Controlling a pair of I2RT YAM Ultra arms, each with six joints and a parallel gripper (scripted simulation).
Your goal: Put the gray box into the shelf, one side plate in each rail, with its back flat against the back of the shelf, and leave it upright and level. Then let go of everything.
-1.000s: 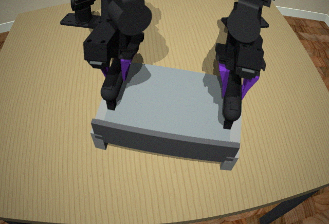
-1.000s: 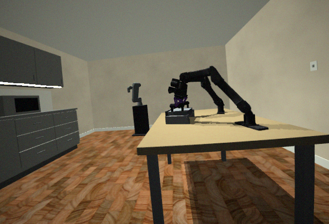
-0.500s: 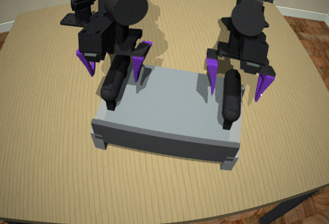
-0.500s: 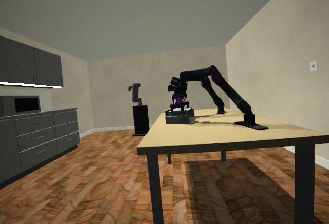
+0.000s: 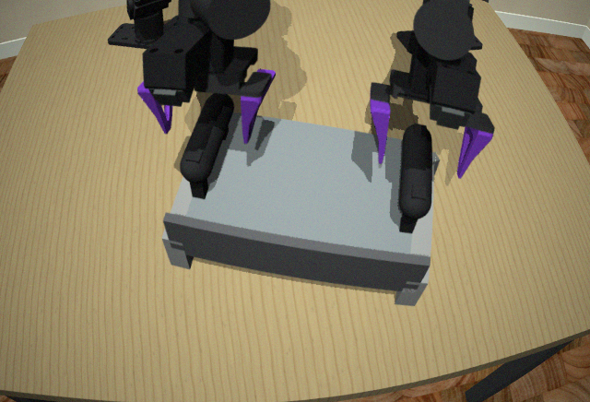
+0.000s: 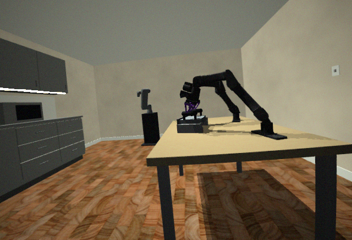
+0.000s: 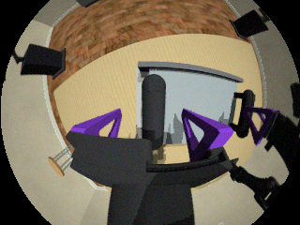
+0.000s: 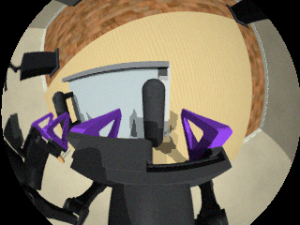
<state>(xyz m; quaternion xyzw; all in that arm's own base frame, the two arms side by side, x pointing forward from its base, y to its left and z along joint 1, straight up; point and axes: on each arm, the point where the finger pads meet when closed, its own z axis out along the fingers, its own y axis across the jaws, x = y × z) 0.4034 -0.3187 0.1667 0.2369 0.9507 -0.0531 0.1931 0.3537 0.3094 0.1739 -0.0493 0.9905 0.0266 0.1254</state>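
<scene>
Right now my left hand is 120 mm to the left of the gray box, 70 mm above it and 30 mm past it. Also, from my left hand: dark back plate (140 mm to the right, 90 mm below, 60 mm ahead).
Now: right hand 120 mm to the right of the gray box, 70 mm above it and 10 mm short of it. The rest, counted from my right hand: dark back plate: 100 mm to the left, 100 mm below, 100 mm ahead.
</scene>
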